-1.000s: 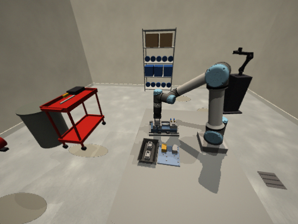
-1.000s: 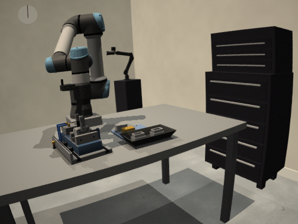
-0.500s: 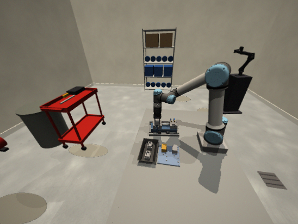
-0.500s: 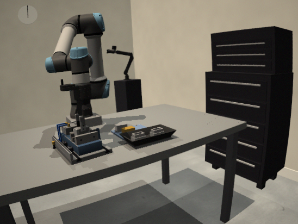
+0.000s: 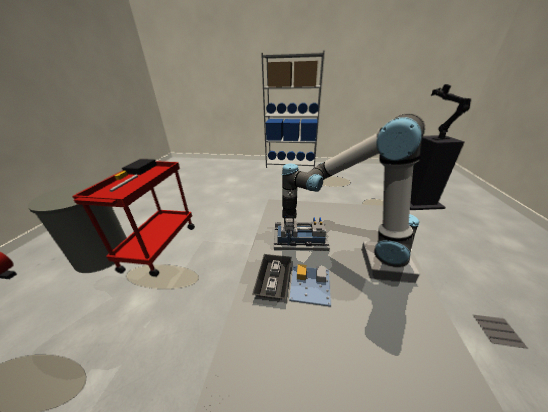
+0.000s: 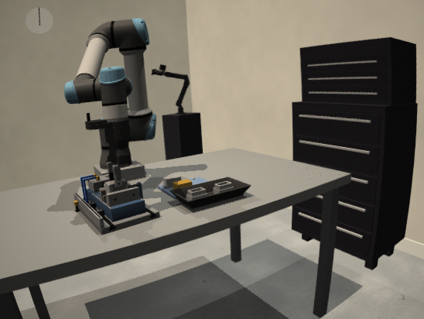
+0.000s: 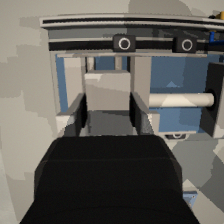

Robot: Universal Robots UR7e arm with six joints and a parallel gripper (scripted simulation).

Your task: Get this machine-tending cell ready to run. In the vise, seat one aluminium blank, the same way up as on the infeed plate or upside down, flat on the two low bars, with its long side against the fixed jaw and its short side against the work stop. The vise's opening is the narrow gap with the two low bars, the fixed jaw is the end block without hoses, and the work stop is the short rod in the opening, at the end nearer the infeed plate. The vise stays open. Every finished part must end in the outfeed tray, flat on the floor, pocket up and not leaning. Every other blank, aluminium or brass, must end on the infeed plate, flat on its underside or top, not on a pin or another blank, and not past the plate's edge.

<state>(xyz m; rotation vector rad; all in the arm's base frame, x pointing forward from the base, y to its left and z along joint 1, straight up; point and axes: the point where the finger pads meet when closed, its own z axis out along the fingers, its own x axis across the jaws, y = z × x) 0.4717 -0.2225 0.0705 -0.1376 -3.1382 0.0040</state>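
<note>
My hand is 30 mm above the aluminium blank. Round my hand: brass blank: 280 mm to the left, 100 mm below, 30 mm behind; vise: 90 mm below, 70 mm behind, 10 mm to the left.
</note>
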